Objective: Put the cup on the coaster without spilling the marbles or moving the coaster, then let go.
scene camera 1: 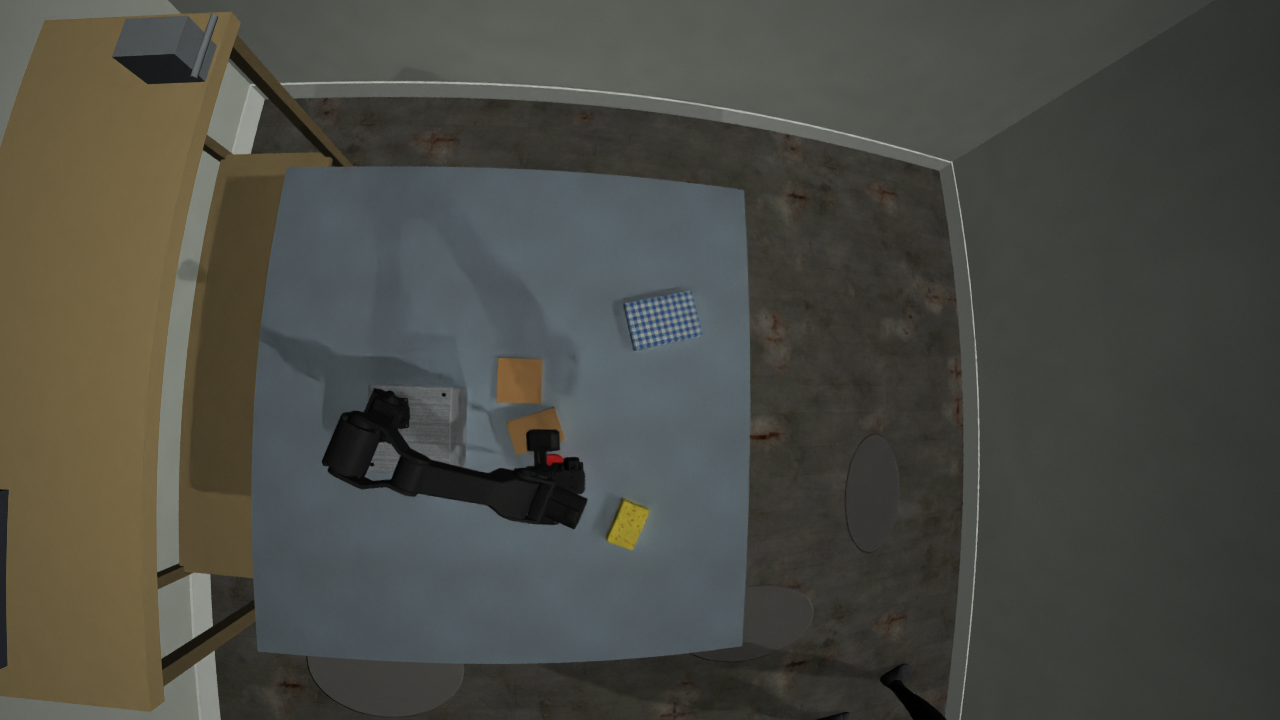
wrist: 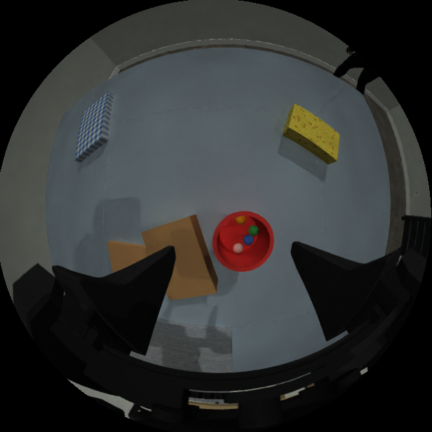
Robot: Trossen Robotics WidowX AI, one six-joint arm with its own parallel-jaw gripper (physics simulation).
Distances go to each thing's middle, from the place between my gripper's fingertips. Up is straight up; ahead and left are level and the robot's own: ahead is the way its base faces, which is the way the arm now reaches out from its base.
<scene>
Now: hand 1 cm past the red cup (wrist: 227,233), 1 cm to the left of it and 9 cm above it. The rest, counted from my hand: coaster (scene camera 1: 518,380) (8 cm behind, 20 cm to the left, 12 cm below); then brown block (scene camera 1: 545,420) (4 cm behind, 8 cm to the left, 10 cm below).
</scene>
